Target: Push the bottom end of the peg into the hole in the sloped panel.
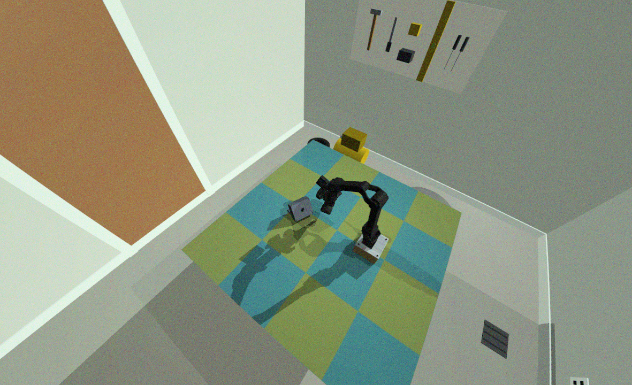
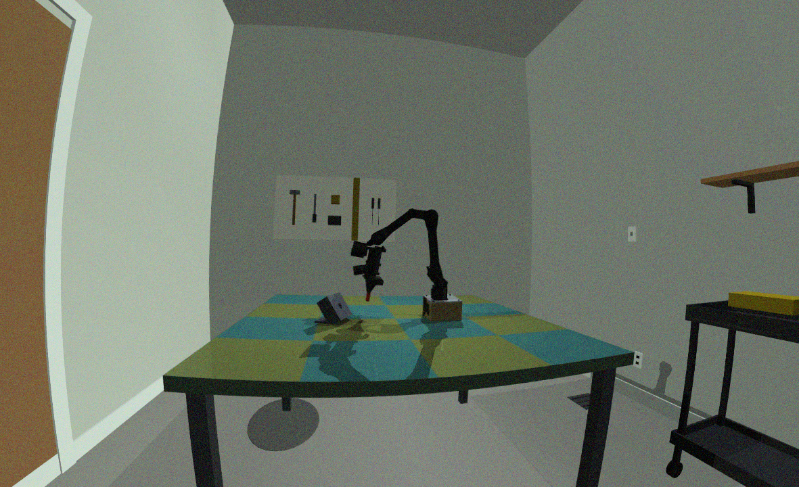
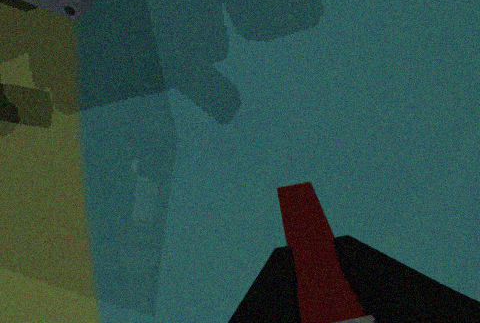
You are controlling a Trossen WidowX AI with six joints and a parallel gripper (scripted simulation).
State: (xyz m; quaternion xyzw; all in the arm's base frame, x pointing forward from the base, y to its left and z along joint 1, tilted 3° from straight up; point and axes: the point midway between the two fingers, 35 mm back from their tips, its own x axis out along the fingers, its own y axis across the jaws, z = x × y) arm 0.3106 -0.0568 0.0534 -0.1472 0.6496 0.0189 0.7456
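Now: gripper tip 140 mm short of the grey sloped panel, 120 mm to the right of it and 50 mm above it. Round my gripper tip: red square-sided peg 20 mm above.
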